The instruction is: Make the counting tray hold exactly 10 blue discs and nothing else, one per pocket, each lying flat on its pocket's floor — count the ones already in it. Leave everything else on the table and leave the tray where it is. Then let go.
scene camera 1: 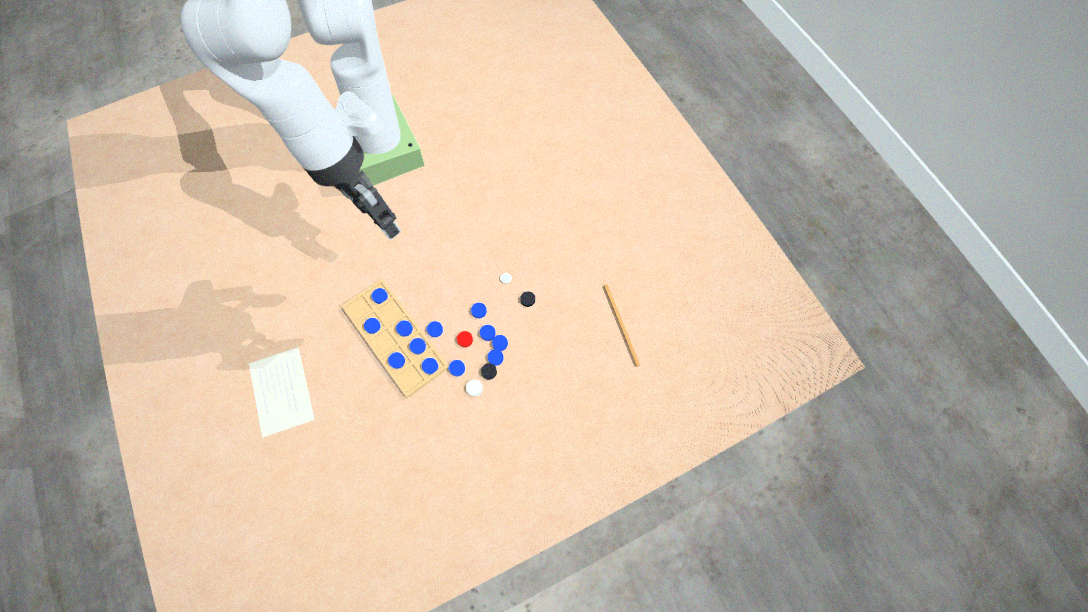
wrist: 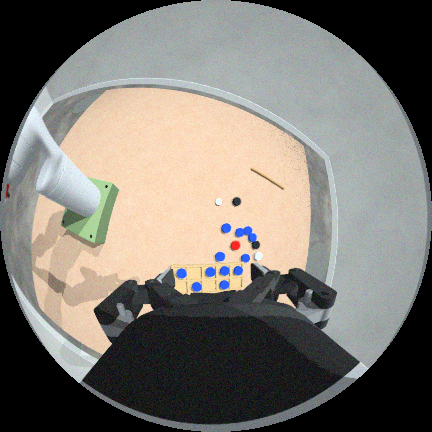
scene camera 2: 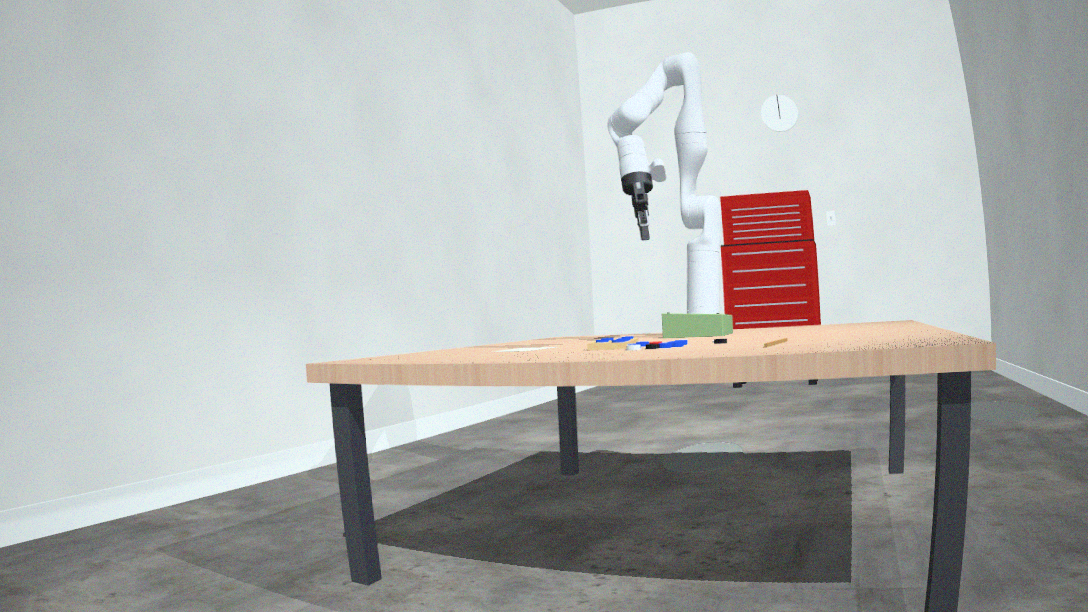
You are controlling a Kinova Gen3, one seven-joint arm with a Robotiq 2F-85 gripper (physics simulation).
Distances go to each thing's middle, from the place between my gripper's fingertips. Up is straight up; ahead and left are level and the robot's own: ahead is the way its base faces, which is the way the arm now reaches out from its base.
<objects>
My hand is 250 mm above the tan counting tray point(scene camera 1: 410, 378), 70 mm to the left of it and 70 mm short of it. From my hand the other things lie so: pale paper card point(scene camera 1: 280, 389) 290 mm to the right, 260 mm below, 60 mm ahead.
</objects>
